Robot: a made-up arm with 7 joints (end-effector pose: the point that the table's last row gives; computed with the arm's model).
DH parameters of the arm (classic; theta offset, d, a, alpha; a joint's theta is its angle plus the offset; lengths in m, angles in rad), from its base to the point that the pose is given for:
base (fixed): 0.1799 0 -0.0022 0
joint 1: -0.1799 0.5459 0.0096 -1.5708
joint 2: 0 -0.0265 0.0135 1.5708
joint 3: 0 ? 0.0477 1.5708
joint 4: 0 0.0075 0.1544 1.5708
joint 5: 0 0.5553 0.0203 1.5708
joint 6: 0 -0.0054 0.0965 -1.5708
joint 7: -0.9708 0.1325 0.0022 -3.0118
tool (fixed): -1.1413 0.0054 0 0
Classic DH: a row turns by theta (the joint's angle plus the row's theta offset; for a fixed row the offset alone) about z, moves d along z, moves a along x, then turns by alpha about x.
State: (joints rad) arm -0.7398 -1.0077 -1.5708 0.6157 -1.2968 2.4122 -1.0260
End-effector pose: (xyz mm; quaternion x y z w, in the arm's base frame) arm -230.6 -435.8 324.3 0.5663 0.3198 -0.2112 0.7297
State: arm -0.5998 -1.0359 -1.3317 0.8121 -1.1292 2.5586 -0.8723
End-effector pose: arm -197.0 -503.0 484.2 0.5003 0.3568 -0.2839 0.7361
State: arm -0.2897 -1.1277 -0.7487 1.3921 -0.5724 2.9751 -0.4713
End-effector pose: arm -91.2 -404.6 909.2 0.3611 0.2633 -0.2992 0.8431
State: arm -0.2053 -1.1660 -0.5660 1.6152 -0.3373 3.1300 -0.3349
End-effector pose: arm -123.4 -293.1 1002.8 0.3111 0.2099 -0.2279 0.8985
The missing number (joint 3, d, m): 0.143
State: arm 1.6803 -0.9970 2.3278 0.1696 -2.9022 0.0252 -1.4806
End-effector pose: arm -151.8 355.9 138.6 0.2894 -0.2261 0.7901 0.4908
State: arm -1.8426 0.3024 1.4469 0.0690 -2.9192 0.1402 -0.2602
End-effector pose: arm 158.6 99.1 20.1 -0.1481 -0.0794 0.9445 0.2822
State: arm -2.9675 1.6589 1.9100 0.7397 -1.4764 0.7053 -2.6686
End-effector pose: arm 341.8 -532.4 772.7 -0.5758 0.0690 0.6646 0.4711
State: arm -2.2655 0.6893 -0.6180 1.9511 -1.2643 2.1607 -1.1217
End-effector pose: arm -718.7 -161.0 669.8 0.5187 0.5955 -0.5797 0.2007
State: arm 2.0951 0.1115 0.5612 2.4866 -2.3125 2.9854 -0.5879
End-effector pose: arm -116.7 226.5 1153.1 -0.2964 -0.2279 0.3571 0.8560
